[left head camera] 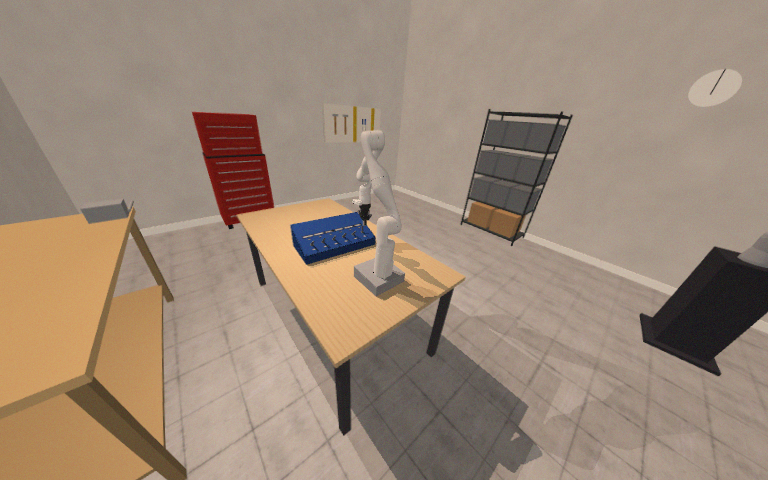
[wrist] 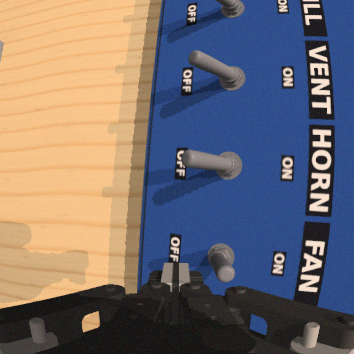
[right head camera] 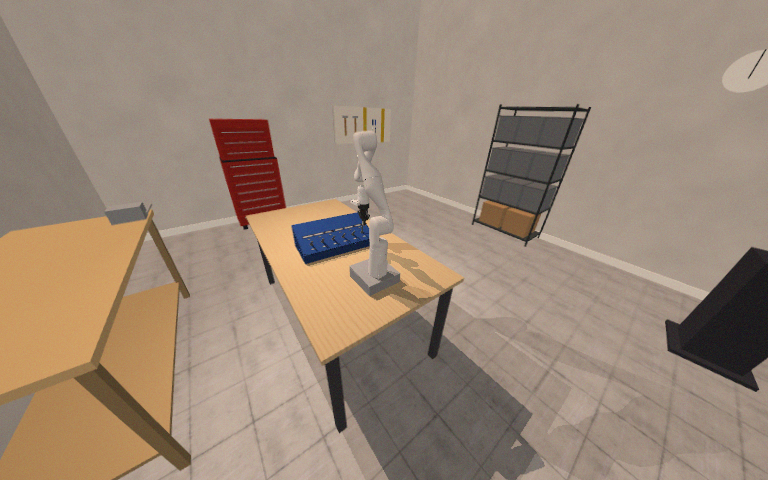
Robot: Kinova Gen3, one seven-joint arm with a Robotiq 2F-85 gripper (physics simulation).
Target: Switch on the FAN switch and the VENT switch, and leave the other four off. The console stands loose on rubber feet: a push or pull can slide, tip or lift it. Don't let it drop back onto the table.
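Seen in the pictures: gripper, fingertip midpoint: (left head camera: 364, 225) (wrist: 175, 278) (right head camera: 363, 225); arm's base, link origin: (left head camera: 381, 272) (right head camera: 376, 272).
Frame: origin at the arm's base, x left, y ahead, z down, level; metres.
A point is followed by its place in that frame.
Observation:
The blue console (left head camera: 325, 225) {x -0.021, y 0.560, z -0.070 m} (right head camera: 325, 225) {x -0.021, y 0.564, z -0.071 m} sits on the table, upright as far as shows; its feet are hidden. In the wrist view, the VENT lever (wrist: 215, 69) {x -0.071, y 0.410, z -0.048 m} and HORN lever (wrist: 207, 161) {x -0.138, y 0.394, z -0.053 m} lean toward OFF. The FAN lever (wrist: 224, 267) {x -0.206, y 0.397, z -0.071 m} does not lean left like them; it points toward the camera, its tip slightly on the ON side of its base. Whether it is fully ON I cannot tell. My gripper (left head camera: 365, 219) {x -0.205, y 0.367, z -0.087 m} (right head camera: 363, 219) {x -0.205, y 0.367, z -0.087 m} (wrist: 175, 278) {x -0.205, y 0.367, z -0.087 m} is shut and empty at the console's right end. Its tips are on the OFF side of the FAN lever, with a visible gap; their height is unclear.
Another lever (wrist: 232, 7) {x -0.005, y 0.437, z -0.032 m} shows partly beyond VENT. The wooden table (left head camera: 339, 316) {x 0.319, y -0.043, z 0.065 m} (right head camera: 334, 316) {x 0.311, y -0.060, z 0.065 m} carries the console and the arm's grey base (left head camera: 368, 278) {x 0.090, y 0.011, z 0.000 m} (right head camera: 362, 277) {x 0.088, y 0.014, z -0.002 m}, which stands near the console's front right corner. A second wooden bench (left head camera: 50, 294) (right head camera: 50, 294) stands at the left.

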